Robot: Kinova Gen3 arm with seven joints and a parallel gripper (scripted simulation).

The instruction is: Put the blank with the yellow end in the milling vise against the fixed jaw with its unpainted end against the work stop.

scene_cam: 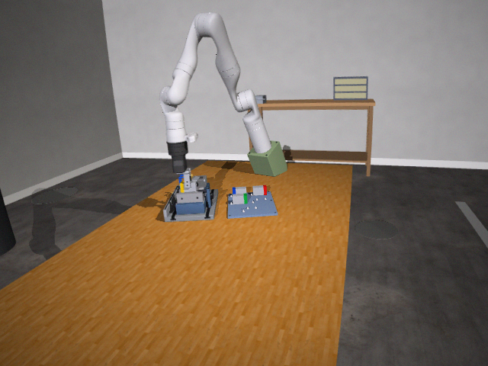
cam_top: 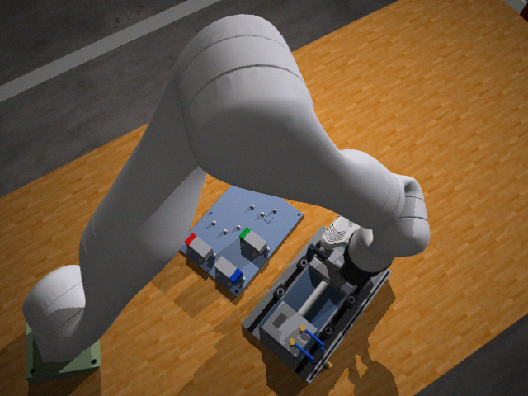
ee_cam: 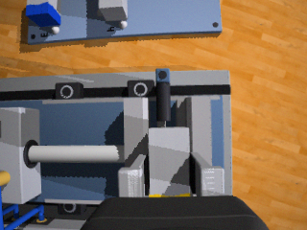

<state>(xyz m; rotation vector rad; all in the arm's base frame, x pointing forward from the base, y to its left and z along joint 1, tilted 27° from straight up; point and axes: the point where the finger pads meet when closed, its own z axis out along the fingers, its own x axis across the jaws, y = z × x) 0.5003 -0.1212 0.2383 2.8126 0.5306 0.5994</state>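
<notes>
My gripper is now 2 cm above the yellow-ended blank. The rest, counted from my hand: moving jaw (3 cm behind, 6 cm below); dark work stop (2 cm behind, 5 cm to the left, 4 cm below); fixed jaw (2 cm ahead, 1 cm to the left, 6 cm below).
</notes>
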